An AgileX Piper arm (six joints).
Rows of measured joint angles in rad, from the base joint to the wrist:
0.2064 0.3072 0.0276 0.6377 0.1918 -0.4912
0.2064 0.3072 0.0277 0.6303 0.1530 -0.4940
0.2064 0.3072 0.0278 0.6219 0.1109 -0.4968
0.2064 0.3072 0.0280 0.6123 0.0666 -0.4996
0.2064 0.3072 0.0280 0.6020 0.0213 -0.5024
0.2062 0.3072 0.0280 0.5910 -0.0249 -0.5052
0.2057 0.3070 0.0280 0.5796 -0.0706 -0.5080
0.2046 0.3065 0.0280 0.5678 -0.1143 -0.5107
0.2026 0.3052 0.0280 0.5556 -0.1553 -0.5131
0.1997 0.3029 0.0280 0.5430 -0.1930 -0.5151
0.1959 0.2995 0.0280 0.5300 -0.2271 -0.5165
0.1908 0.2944 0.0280 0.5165 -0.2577 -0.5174
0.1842 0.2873 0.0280 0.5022 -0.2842 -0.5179
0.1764 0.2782 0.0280 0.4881 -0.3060 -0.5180
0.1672 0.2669 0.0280 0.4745 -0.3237 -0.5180
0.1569 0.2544 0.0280 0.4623 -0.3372 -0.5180
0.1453 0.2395 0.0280 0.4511 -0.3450 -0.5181
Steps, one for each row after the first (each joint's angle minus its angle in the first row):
0.0000 0.0000 0.0001 -0.0074 -0.0388 -0.0028
0.0000 0.0000 0.0002 -0.0158 -0.0809 -0.0056
0.0000 0.0000 0.0004 -0.0254 -0.1252 -0.0084
0.0000 0.0000 0.0004 -0.0357 -0.1705 -0.0112
-0.0002 0.0000 0.0004 -0.0467 -0.2167 -0.0140
-0.0007 -0.0002 0.0004 -0.0581 -0.2624 -0.0168
-0.0018 -0.0007 0.0004 -0.0699 -0.3061 -0.0195
-0.0038 -0.0020 0.0004 -0.0821 -0.3471 -0.0219
-0.0067 -0.0043 0.0004 -0.0947 -0.3848 -0.0239
-0.0105 -0.0077 0.0004 -0.1077 -0.4189 -0.0253
-0.0156 -0.0128 0.0004 -0.1212 -0.4495 -0.0262
-0.0222 -0.0199 0.0004 -0.1355 -0.4760 -0.0267
-0.0300 -0.0290 0.0004 -0.1496 -0.4978 -0.0268
-0.0392 -0.0403 0.0004 -0.1632 -0.5155 -0.0268
-0.0495 -0.0528 0.0004 -0.1754 -0.5290 -0.0268
-0.0611 -0.0677 0.0004 -0.1866 -0.5368 -0.0269

